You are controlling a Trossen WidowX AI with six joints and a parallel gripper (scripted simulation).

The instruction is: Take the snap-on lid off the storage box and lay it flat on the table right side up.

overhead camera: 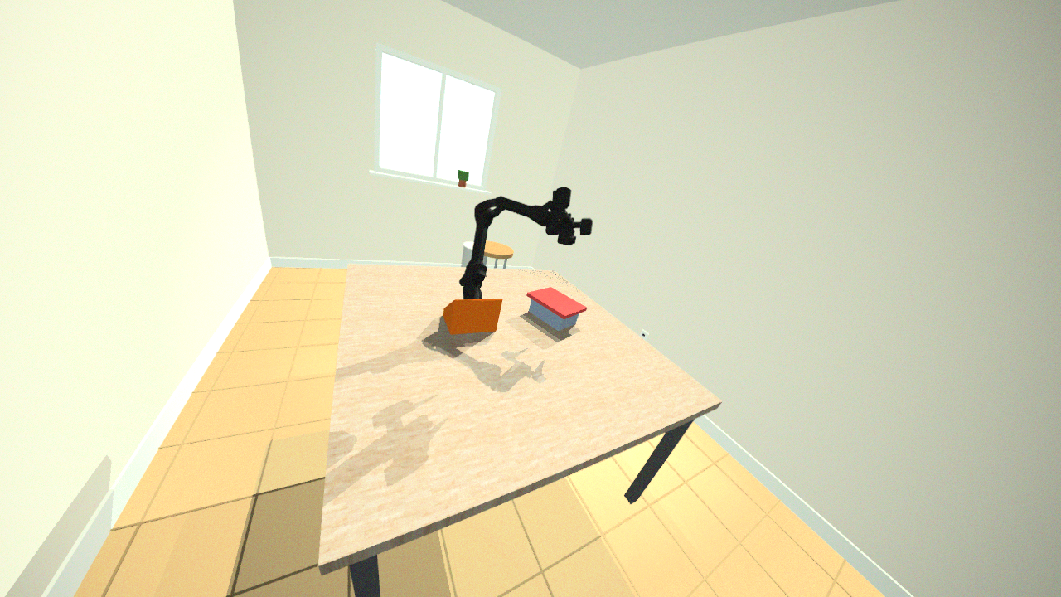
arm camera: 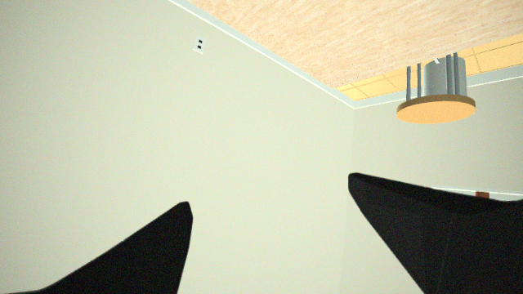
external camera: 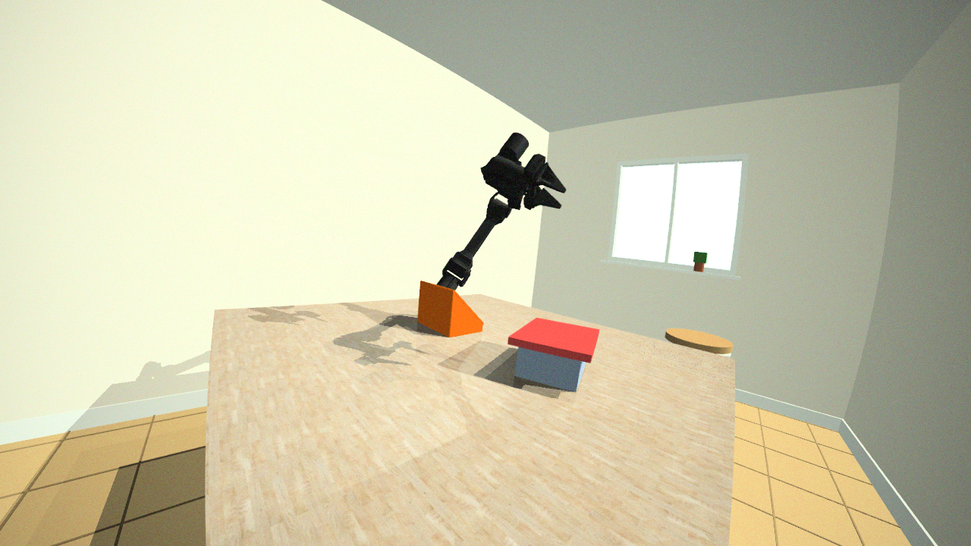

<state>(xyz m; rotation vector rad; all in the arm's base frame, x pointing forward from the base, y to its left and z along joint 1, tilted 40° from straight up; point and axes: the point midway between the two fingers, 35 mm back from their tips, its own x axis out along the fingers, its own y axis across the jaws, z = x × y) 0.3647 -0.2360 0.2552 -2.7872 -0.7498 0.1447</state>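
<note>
The red lid lies 3 cm ahead of my gripper tip, 1 cm to the left of it and 34 cm below it. Round my gripper tip: blue storage box: 3 cm ahead, 1 cm to the left, 38 cm below.
</note>
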